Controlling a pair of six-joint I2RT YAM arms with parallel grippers.
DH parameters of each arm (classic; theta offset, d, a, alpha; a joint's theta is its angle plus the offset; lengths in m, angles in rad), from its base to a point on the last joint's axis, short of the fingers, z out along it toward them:
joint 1: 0 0.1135 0.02 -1.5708
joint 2: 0 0 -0.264 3.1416
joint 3: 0.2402 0 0.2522 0
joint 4: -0.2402 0 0.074 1.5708
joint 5: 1.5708 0 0 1.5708
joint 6: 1.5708 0.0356 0 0
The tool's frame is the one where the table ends.
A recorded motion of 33 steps. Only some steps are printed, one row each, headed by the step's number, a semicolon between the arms.
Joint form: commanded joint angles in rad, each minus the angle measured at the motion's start. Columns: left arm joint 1, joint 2, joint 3, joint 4, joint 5, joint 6; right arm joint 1, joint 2, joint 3, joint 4, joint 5, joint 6.
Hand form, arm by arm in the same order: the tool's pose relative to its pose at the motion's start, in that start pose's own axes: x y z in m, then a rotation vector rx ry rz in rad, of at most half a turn. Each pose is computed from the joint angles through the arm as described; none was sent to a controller.
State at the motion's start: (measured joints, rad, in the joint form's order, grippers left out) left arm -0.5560 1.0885 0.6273 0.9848 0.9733 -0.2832; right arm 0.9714 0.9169 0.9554 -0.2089 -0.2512 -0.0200
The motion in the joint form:
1: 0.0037 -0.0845 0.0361 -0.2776 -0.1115 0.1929; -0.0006 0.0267 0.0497 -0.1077 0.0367 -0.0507
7: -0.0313 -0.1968 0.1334 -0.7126 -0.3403 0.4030; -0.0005 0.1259 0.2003 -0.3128 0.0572 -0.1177
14: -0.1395 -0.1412 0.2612 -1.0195 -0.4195 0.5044; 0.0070 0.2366 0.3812 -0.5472 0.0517 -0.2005
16: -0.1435 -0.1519 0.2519 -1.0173 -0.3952 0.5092; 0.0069 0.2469 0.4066 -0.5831 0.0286 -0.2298
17: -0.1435 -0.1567 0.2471 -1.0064 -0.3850 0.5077; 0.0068 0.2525 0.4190 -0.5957 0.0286 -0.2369
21: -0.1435 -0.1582 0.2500 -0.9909 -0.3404 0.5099; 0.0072 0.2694 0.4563 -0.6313 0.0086 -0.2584
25: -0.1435 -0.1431 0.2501 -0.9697 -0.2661 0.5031; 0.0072 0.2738 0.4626 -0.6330 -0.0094 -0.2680
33: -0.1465 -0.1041 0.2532 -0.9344 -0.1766 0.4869; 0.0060 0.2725 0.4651 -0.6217 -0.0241 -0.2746
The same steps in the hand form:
1: -0.0082 -0.0014 -0.0033 -0.1305 0.0737 0.0688; -0.0011 -0.0019 0.0018 0.0335 0.0840 -0.0310
7: -0.0263 -0.0115 -0.0048 -0.3256 0.2326 0.1142; -0.0137 -0.0055 0.0117 0.0389 0.2363 -0.0644
14: -0.0235 -0.0166 0.0171 -0.2783 0.4131 0.0450; -0.0292 -0.0059 0.0202 -0.0030 0.3956 -0.1104
16: -0.0233 -0.0199 0.0163 -0.2500 0.4054 0.0475; -0.0319 -0.0050 0.0195 -0.0339 0.4115 -0.1297
17: -0.0240 -0.0209 0.0159 -0.2409 0.3950 0.0517; -0.0335 -0.0050 0.0195 -0.0361 0.4170 -0.1352
21: -0.0270 -0.0222 0.0170 -0.1981 0.3716 0.0602; -0.0387 -0.0044 0.0196 -0.0624 0.4273 -0.1485
25: -0.0255 -0.0220 0.0197 -0.1274 0.3517 0.0460; -0.0398 -0.0039 0.0203 -0.0818 0.4231 -0.1541
33: -0.0200 -0.0188 0.0257 -0.0402 0.3333 0.0150; -0.0419 -0.0037 0.0201 -0.0940 0.4054 -0.1612

